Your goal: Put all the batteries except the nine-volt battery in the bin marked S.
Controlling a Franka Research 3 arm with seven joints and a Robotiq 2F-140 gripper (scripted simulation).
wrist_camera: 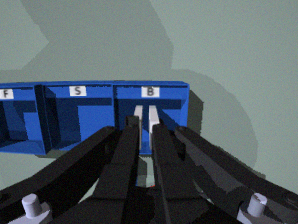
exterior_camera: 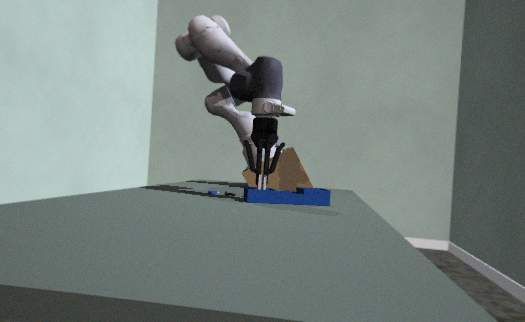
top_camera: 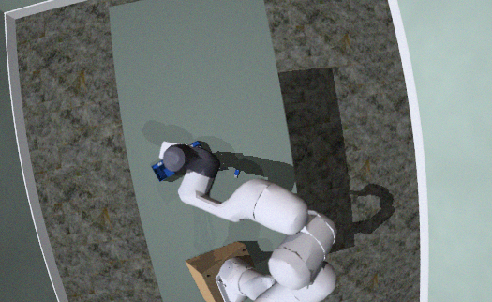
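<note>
Right now my hand is 70 mm to the right of the blue bin, 30 mm past it and 30 mm above it. Round my hand: blue nine-volt battery: 80 mm behind, 40 mm below; then red cylindrical battery: 110 mm behind, 50 mm to the right, 40 mm below; then green item: 150 mm behind, 40 mm below, 10 mm to the left.
</note>
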